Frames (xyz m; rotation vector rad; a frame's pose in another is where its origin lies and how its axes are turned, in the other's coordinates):
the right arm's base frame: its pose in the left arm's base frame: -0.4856 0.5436 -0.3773 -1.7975 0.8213 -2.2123
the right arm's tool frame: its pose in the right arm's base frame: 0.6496 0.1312 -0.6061 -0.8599 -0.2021 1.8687
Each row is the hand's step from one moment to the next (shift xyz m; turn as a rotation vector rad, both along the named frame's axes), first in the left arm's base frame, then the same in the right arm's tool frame.
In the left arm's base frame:
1: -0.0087 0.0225 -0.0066 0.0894 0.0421 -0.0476
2: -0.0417 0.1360 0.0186 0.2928 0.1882 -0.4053
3: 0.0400 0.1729 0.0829 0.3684 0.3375 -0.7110
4: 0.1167 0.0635 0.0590 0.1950 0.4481 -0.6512
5: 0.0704 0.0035 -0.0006 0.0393 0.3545 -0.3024
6: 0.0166 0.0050 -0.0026 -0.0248 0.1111 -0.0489
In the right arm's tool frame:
1: -0.0011 0.0243 -0.0059 -0.0372 0.0413 0.0945
2: -0.0529 0.1186 -0.0609 0.0251 0.2903 0.4478
3: -0.1599 0.1071 -0.0367 0.1220 0.5429 0.6675
4: -0.1354 0.0075 0.0523 0.1267 0.6456 0.4796
5: -0.0407 -0.0098 0.0567 0.0192 0.4376 0.1636
6: -0.0099 0.0024 0.0143 -0.0046 0.1237 -0.0052

